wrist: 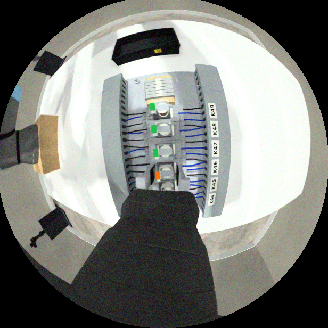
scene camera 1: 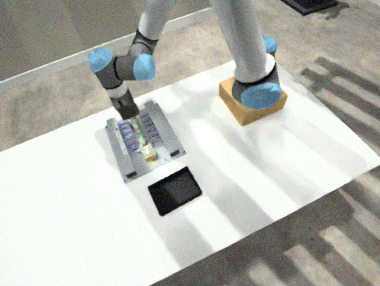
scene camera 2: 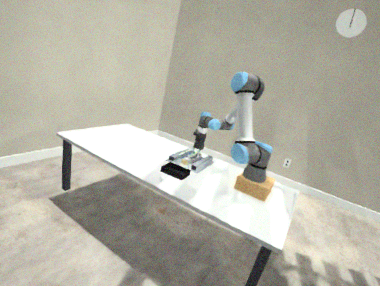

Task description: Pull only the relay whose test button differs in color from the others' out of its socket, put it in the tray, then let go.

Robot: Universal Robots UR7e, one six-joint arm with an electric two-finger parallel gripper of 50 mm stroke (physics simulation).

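Seen in the pictures: gripper, fingertip midpoint: (scene camera 1: 137,127) (scene camera 2: 194,156); arm's base, origin of the base link: (scene camera 2: 253,177).
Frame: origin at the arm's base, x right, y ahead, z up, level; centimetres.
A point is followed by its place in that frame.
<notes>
The relay with the orange test button (wrist: 166,173) stands in the row in the wrist view, near label K46; I cannot tell whether it is raised from its socket. My gripper (scene camera 1: 131,119) (scene camera 2: 198,150) {x 7.7, y 49.1, z -5.7 cm} (wrist: 165,170) points down over the row and is shut on this relay, one finger at each side. Three relays with green buttons (wrist: 162,109) (wrist: 164,129) (wrist: 164,151) stand farther along the row. Another relay (wrist: 168,185) is mostly hidden by the gripper body, its button not visible. The black tray (scene camera 1: 175,192) {x -25.0, y 43.2, z -8.4 cm} (scene camera 2: 175,171) {x -22.8, y 44.4, z -8.5 cm} (wrist: 146,45) is empty, beyond the panel's terminal-block end.
Grey wire ducts (wrist: 114,145) (wrist: 216,145) flank the row, with blue and black wires running to the sockets. Terminal blocks (wrist: 159,90) stand at the tray-side end of the row. The arm's base stands on a wooden block (scene camera 1: 250,115) {x -9.3, y 4.6, z -2.8 cm} (scene camera 2: 252,187) {x -9.0, y -3.2, z -2.9 cm} (wrist: 49,145).
</notes>
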